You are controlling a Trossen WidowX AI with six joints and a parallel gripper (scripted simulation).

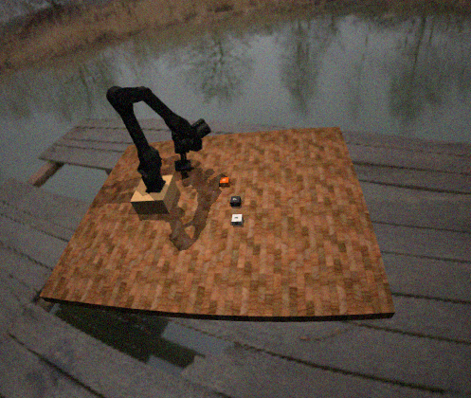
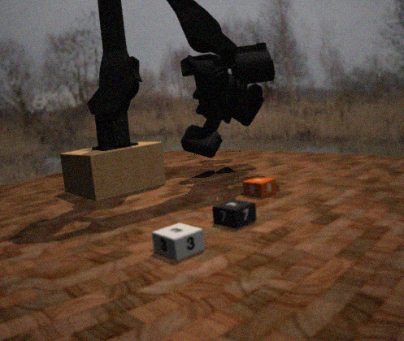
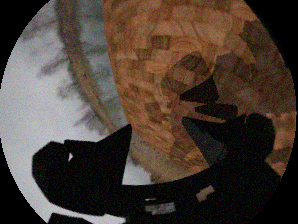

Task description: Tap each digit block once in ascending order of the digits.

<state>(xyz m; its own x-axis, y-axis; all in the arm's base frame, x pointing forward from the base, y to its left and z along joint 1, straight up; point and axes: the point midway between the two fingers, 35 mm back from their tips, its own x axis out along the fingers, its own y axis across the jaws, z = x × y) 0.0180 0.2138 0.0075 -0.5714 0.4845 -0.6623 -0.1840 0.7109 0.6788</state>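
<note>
Right now my gripper tip is 30 cm short of the black block, 23 cm to the left of it and 5 cm above it. Round my gripper tip: orange block 24 cm ahead, 13 cm to the right, 5 cm below.
</note>
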